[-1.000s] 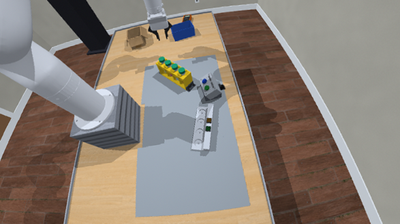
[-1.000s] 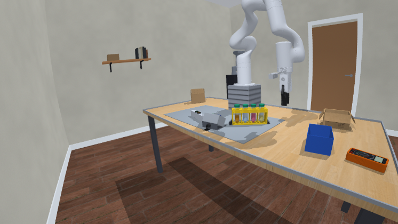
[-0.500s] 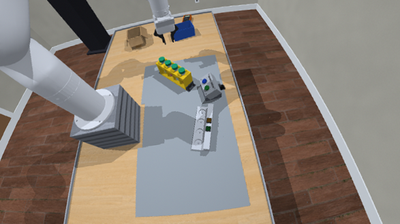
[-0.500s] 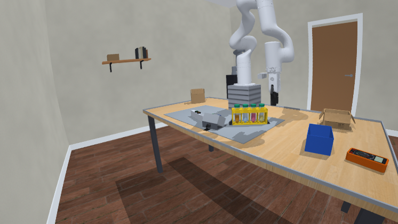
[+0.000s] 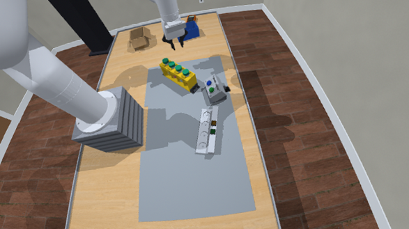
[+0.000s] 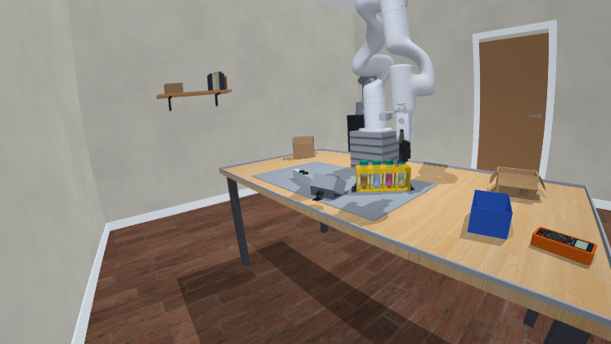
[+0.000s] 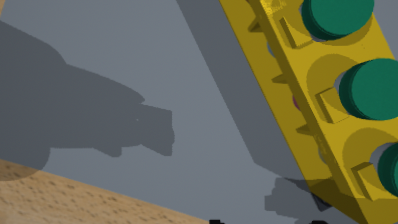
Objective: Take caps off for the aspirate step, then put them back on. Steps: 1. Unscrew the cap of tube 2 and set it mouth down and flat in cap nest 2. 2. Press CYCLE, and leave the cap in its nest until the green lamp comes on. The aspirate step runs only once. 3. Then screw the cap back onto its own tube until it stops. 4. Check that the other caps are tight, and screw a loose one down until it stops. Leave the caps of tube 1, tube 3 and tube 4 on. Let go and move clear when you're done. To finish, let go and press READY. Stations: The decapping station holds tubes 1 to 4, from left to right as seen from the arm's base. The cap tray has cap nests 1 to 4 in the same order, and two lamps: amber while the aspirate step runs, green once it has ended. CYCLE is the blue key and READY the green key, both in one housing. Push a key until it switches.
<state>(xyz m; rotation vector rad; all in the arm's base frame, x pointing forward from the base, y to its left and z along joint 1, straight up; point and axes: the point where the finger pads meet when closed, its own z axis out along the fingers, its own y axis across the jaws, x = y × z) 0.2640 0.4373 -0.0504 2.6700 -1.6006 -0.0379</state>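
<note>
Now: the green cap 2 cm behind my hand, 10 cm to the right of it and 5 cm below it. The rest, counted from my hand: green key (19 cm ahead, 24 cm to the right, 9 cm below); key housing (20 cm ahead, 22 cm to the right, 11 cm below); blue key (17 cm ahead, 20 cm to the right, 9 cm below).
</note>
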